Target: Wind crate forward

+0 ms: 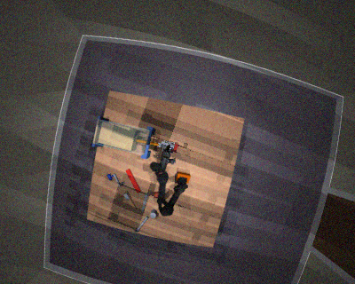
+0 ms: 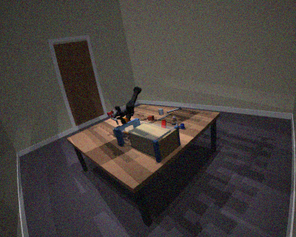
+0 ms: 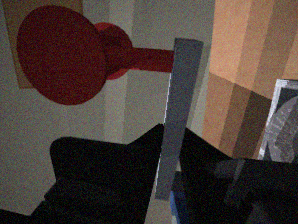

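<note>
My gripper tip is 5 cm past the red knob, 1 cm to the right of it and 4 cm below it. From my gripper tip the other things lie so: blue frame 17 cm ahead, 3 cm to the left, 8 cm below; then grey hand winch 1 cm behind, 1 cm to the left, 16 cm below; then red-knobbed winch handle 1 cm behind, 1 cm to the left, 1 cm above.
</note>
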